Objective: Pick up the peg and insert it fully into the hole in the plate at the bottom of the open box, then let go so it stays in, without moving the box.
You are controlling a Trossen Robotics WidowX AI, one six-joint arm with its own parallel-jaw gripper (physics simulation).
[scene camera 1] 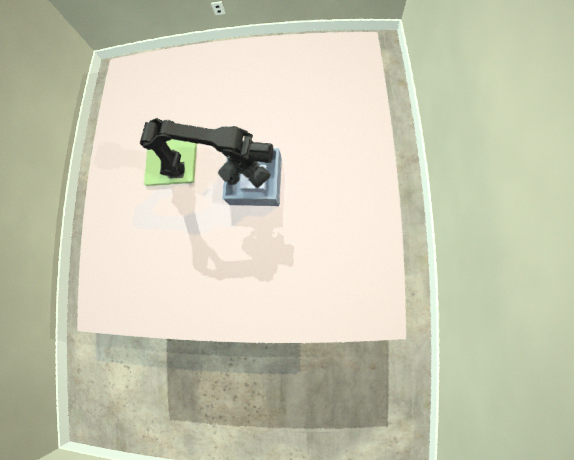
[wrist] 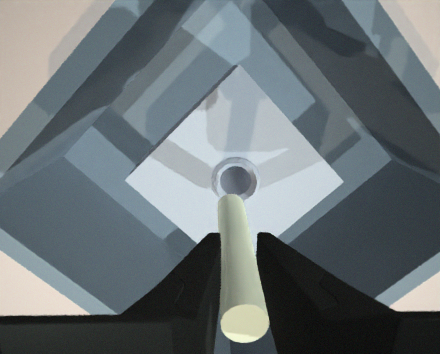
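Where they show: gripper, fingertip midpoint: point(scene camera 1: 249, 170) point(wrist: 238, 244); arm's base, origin of the base link: point(scene camera 1: 176, 170).
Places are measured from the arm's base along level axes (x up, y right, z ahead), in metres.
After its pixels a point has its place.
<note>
My gripper point(scene camera 1: 245, 176) @[x 0.105, y 0.050, z 0.319 m] point(wrist: 238, 244) @[x 0.105, y 0.050, z 0.319 m] is shut on the pale yellow-green peg point(wrist: 240, 280) @[x 0.123, y 0.049, z 0.321 m], with one black finger on each side of it. The peg's near end faces the wrist camera, and its far end points toward the plate. The white square plate point(wrist: 165, 185) @[x 0.033, y 0.073, z 0.347 m] point(scene camera 1: 248, 188) @[x 0.030, y 0.091, z 0.302 m] lies at the bottom of the blue-grey open box point(wrist: 75, 215) @[x 0.030, y 0.099, z 0.401 m] point(scene camera 1: 252, 202) @[x 0.023, y 0.141, z 0.318 m]. The round hole point(wrist: 235, 179) shows just beyond the peg's far end, which overlaps the near edge of its rim in the wrist view. The height of the peg's end over the plate is hard to tell. The peg is hidden in the scene view.
The box walls stand on all sides of the plate. The black arm point(scene camera 1: 195, 134) @[x 0.400, y 0.049, z 0.225 m] reaches over from the green base pad point(scene camera 1: 188, 165) @[x 0.001, y -0.018, z 0.049 m] left of the box. Arm shadows fall on the pale pink table top point(scene camera 1: 325, 250) @[x -0.024, y 0.305, z 0.578 m], and shadows cross the plate.
</note>
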